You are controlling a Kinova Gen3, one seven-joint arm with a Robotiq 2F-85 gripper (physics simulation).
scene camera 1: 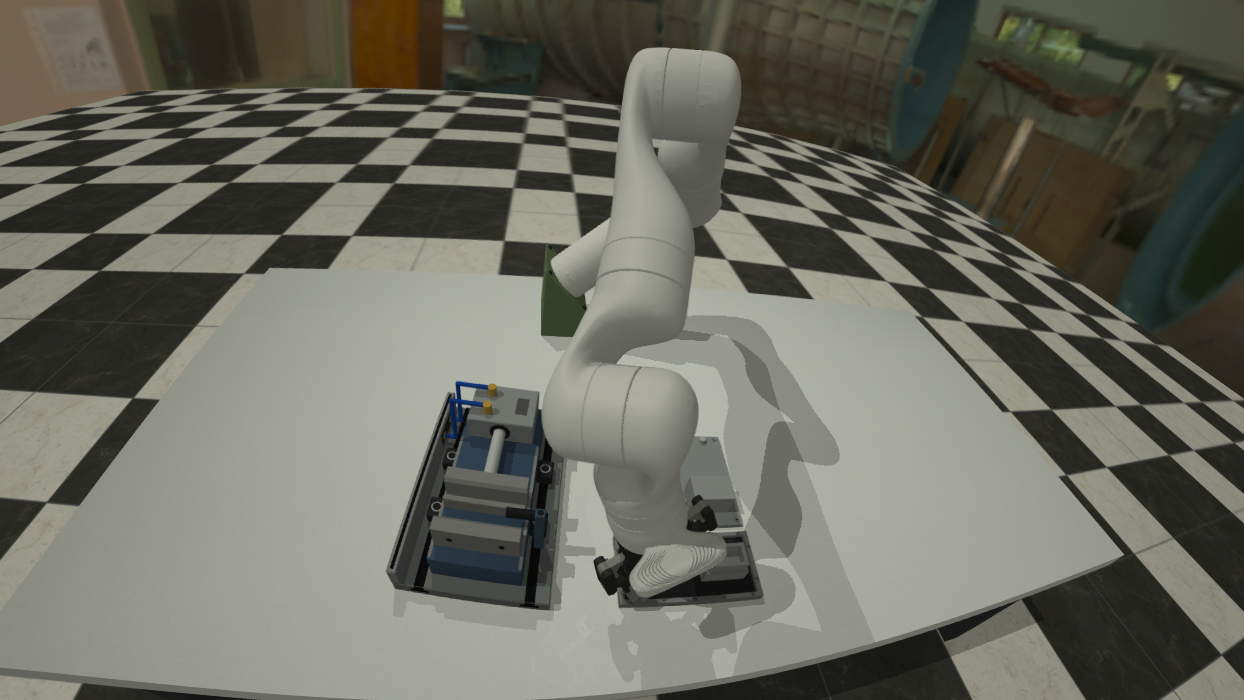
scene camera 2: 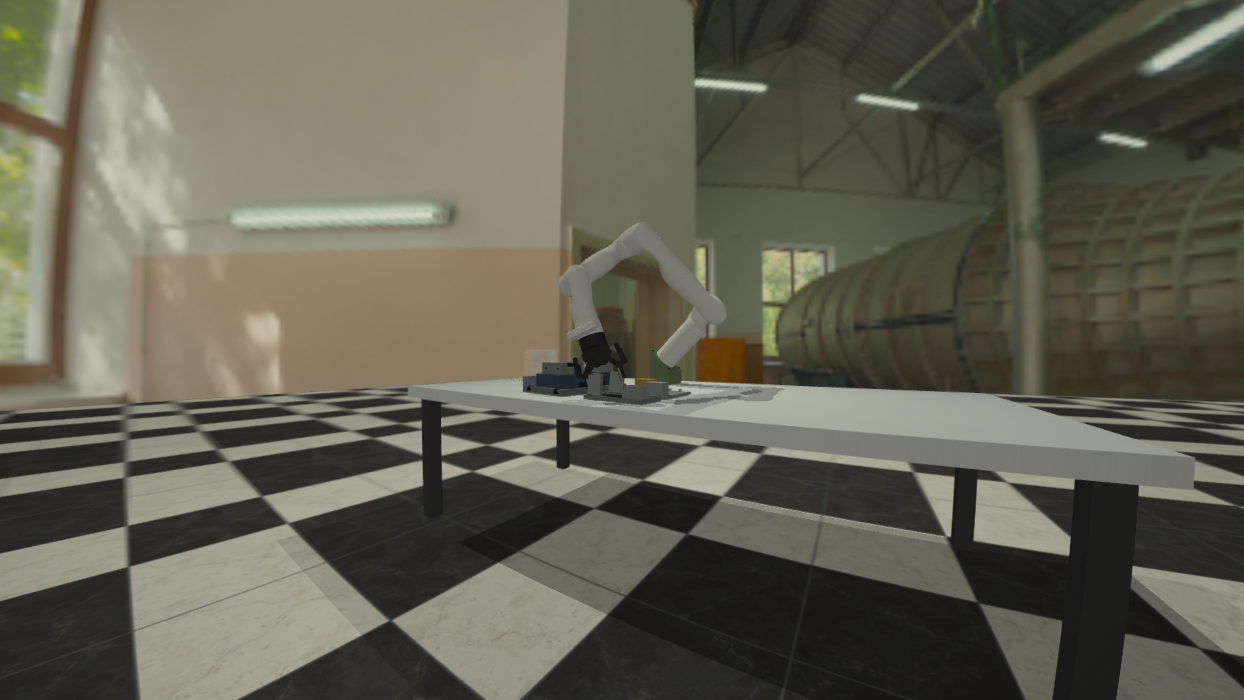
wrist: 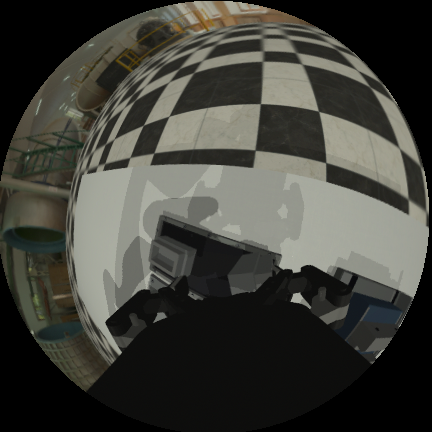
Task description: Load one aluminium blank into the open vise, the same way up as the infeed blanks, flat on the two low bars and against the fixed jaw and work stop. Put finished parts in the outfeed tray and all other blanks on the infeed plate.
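Places are measured from the arm's base along level axes (x ahead, y down, z left), in metres.
Pixels of known places: gripper, fingertip midpoint: (scene camera 2: 607,386) (wrist: 224,278); arm's base, origin of the base link: (scene camera 1: 565,277) (scene camera 2: 665,359).
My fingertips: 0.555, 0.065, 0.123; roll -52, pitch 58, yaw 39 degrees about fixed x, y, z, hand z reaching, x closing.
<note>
Ahead of a thing's pixels: the offset from my fingertips to its middle, as dx, dy, dz. "spot": to the spot under its first point. Level surfaces: height alone.
My gripper (scene camera 1: 657,557) (scene camera 2: 600,359) (wrist: 224,278) is open and empty. It hangs low over the dark outfeed tray (scene camera 1: 750,597) (wrist: 219,234) at the table's front. Two grey finished parts lie in the tray: one {-0.010, +0.012, +0.088} (wrist: 171,254) to the left of my fingers and one {+0.013, -0.004, -0.032} (wrist: 252,271) between them, partly hidden. The arm covers most of the grey infeed plate {-0.159, +0.032, +0.044} (scene camera 1: 711,457) just behind the tray. A grey block {-0.116, +0.010, +0.089} (scene camera 1: 715,496) shows on the plate beside my wrist. The blue vise {-0.115, -0.014, -0.219} (scene camera 1: 486,513) (scene camera 2: 557,379) (wrist: 368,318) stands to the left with its jaws apart.
A green box (scene camera 1: 558,306) stands at the back of the white table {dy +0.036} (scene camera 1: 260,435) (scene camera 2: 869,427), behind the arm. The vise sits in a grey base frame {spot: -0.022, -0.004, -0.310} (scene camera 1: 408,539). The table's front edge is close below the tray.
</note>
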